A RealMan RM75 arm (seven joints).
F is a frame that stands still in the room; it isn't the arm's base.
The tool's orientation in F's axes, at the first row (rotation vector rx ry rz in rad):
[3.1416 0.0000 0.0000]
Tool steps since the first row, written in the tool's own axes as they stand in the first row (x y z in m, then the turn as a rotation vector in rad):
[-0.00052 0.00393 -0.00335 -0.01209 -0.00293 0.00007]
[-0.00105 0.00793 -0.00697 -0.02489 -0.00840 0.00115]
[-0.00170 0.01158 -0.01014 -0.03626 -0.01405 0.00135]
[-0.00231 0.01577 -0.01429 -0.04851 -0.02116 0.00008]
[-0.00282 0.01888 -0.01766 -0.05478 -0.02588 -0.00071]
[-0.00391 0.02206 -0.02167 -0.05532 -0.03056 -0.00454]
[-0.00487 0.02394 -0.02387 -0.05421 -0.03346 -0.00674]
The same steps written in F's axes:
[-0.00052 -0.00393 0.00335 -0.01209 0.00293 -0.00007]
[-0.00105 -0.00793 0.00697 -0.02489 0.00840 -0.00115]
[-0.00170 -0.01158 0.01014 -0.03626 0.01405 -0.00135]
[-0.00231 -0.01577 0.01429 -0.04851 0.02116 -0.00008]
[-0.00282 -0.01888 0.01766 -0.05478 0.02588 0.00071]
[-0.00391 -0.02206 0.02167 -0.05532 0.03056 0.00454]
[-0.00487 -0.02394 0.02387 -0.05421 0.03346 0.00674]

